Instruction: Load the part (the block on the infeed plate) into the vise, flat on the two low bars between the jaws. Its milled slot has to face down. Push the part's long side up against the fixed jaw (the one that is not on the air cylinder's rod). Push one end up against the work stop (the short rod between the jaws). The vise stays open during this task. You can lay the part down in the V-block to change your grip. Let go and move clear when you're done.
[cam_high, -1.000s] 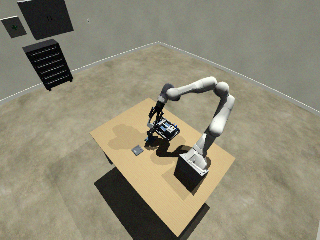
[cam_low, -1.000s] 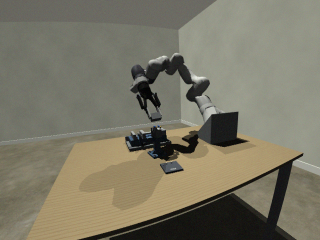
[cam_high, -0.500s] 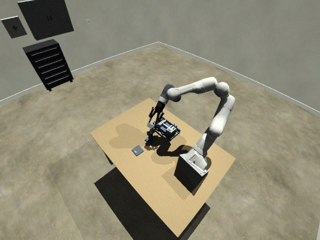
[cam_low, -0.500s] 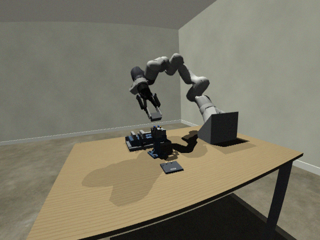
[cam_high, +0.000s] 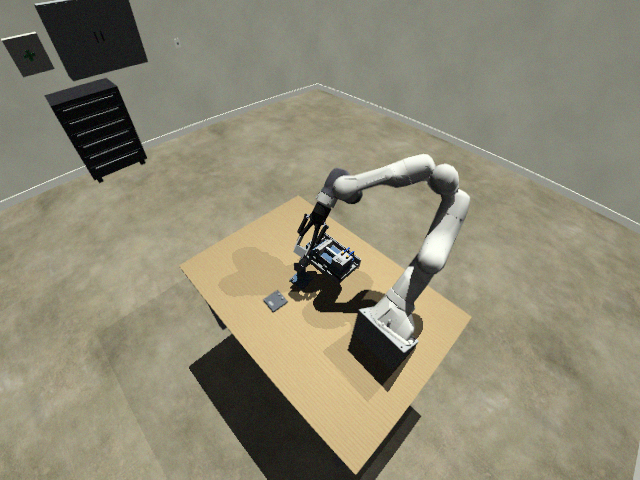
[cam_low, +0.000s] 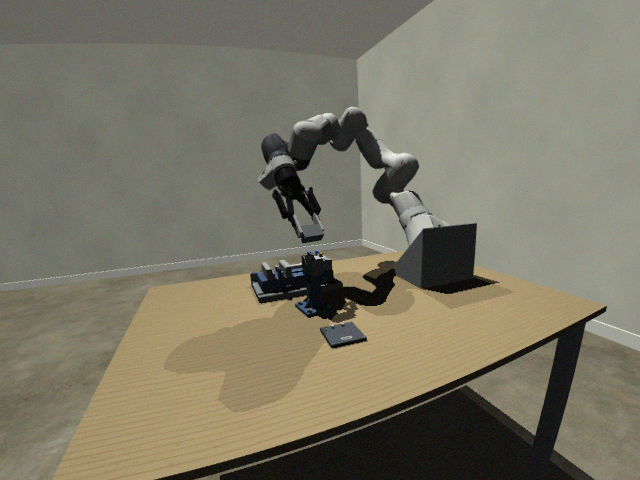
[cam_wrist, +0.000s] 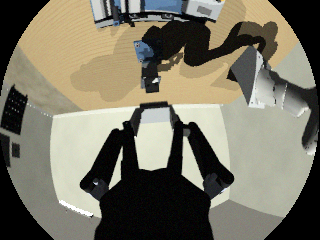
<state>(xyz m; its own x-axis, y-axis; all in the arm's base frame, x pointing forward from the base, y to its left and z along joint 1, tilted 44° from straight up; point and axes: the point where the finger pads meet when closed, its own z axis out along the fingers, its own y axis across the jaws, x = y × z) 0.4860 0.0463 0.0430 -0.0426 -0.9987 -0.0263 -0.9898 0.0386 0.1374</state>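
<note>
The part lies 10 mm to the left of my hand and 20 mm below it.
</note>
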